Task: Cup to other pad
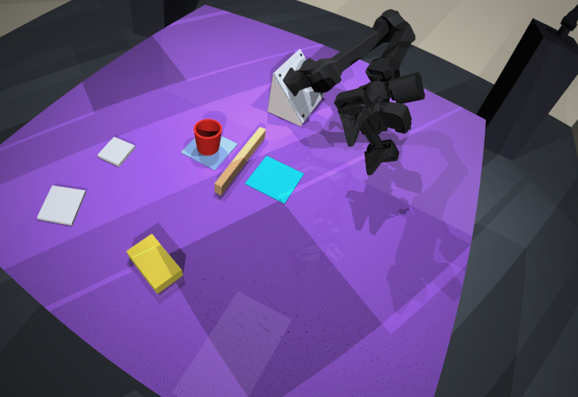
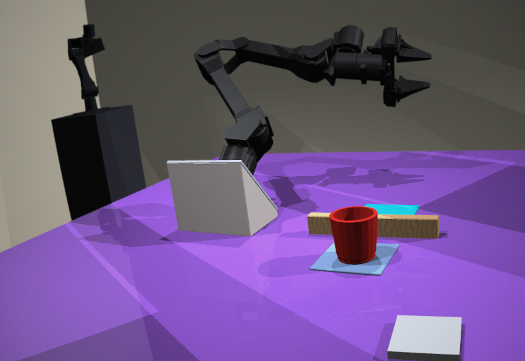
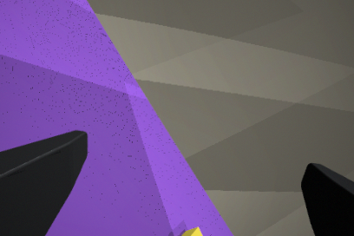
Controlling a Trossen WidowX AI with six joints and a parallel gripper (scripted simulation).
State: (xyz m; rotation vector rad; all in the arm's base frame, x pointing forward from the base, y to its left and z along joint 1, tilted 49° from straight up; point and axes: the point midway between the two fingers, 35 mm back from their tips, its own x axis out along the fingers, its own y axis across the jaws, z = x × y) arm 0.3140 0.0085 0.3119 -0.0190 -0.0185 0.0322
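The red cup lies 380 mm to the right of my gripper tip, 220 mm below it and 110 mm behind it. Also, from my gripper tip: wooden bar 270 mm to the right, 250 mm below, 100 mm behind; then green marble 390 mm to the right, 240 mm below, 100 mm behind; then cyan pad 260 mm below, 170 mm to the right, 90 mm behind.
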